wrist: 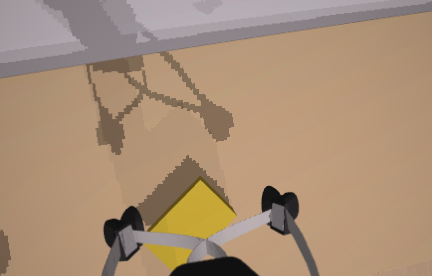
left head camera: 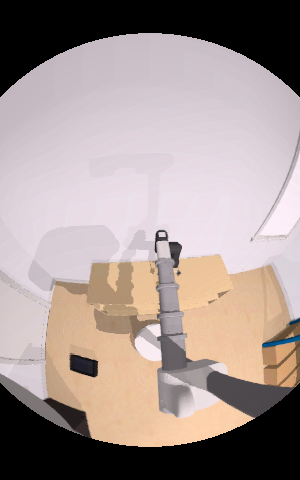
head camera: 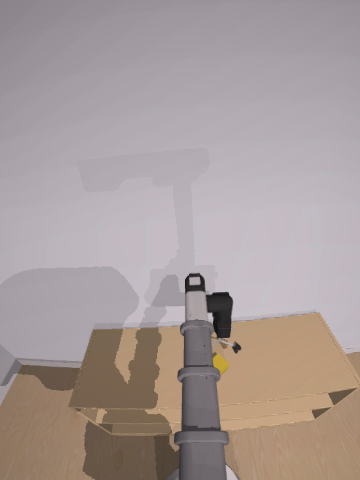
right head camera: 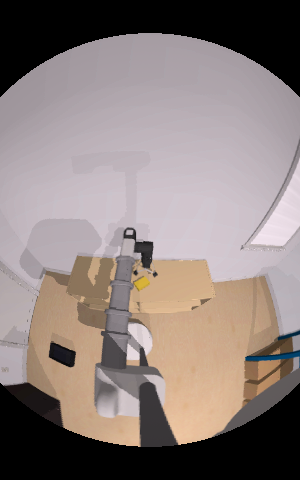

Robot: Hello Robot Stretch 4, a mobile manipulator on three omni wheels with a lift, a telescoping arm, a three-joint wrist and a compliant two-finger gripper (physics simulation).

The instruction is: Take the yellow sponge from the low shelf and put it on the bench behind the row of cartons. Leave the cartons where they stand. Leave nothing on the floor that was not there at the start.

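Frame: origin at the robot's base, x ahead, y left, z up, level; centimetres.
Where they show: gripper, fingertip midpoint: (wrist: pixel 203 211) (head camera: pixel 219 351) (right head camera: pixel 144 274); robot's base at its link origin: (left head camera: pixel 154 341) (right head camera: pixel 132 339).
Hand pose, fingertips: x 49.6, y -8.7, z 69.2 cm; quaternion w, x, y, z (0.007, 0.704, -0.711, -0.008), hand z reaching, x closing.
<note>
Each offset is from my fingertips to the top centre of the thing. "*": to the spot under its first point.
The yellow sponge @(dx -3.3, dy +2.0, dz -6.3 cm) (head camera: pixel 220 364) (right head camera: pixel 141 283) (wrist: pixel 195 215) lies on the top board of a low wooden shelf unit (head camera: pixel 280 360) (left head camera: pixel 205 275) (right head camera: pixel 185 280) (wrist: pixel 325 125). In the head view the arm covers part of it, and it does not show in the left head view. My gripper (right head camera: pixel 145 273) (wrist: pixel 203 211) is open, with its fingertips wide apart and nothing held. In the right head view its fingers appear just on the wall side of the sponge. In the wrist view they appear on either side of the sponge, apart from it.
A wall stands directly behind the shelf unit. Brown box-like shapes @(* dx -119.0, dy -134.6, dz -51.4 cm) (left head camera: pixel 272 357) (right head camera: pixel 254 371) with a blue rail (left head camera: pixel 277 343) (right head camera: pixel 270 357) stand at the right. A black rectangular object @(dx -87.6, dy +87.9, dz -61.9 cm) (left head camera: pixel 83 365) (right head camera: pixel 62 354) lies on the floor at the left. A dark shape (right head camera: pixel 35 405) is at lower left.
</note>
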